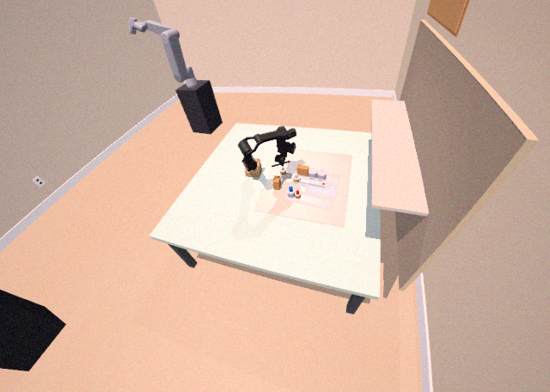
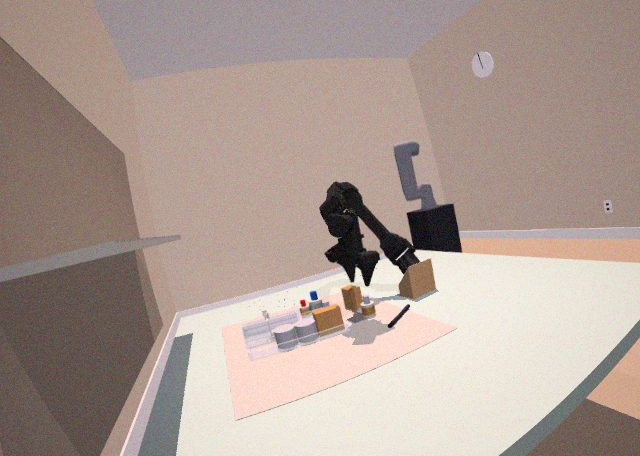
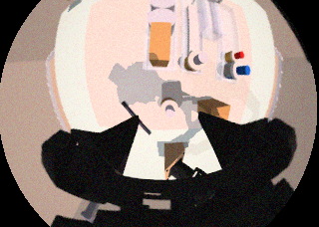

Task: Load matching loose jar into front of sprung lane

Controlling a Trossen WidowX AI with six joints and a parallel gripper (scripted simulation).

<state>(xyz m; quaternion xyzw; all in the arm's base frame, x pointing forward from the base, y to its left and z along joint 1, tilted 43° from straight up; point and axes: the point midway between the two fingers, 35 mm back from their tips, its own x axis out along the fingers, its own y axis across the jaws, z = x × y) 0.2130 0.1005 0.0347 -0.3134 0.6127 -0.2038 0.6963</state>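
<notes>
My gripper tip is now 12 cm short of the brown box, 7 cm above it and 2 cm to the right of it. Also, from my gripper tip: clear sprung lane (25 cm ahead, 9 cm to the right, 9 cm below); black pen (10 cm below, 9 cm to the left, 7 cm behind).
</notes>
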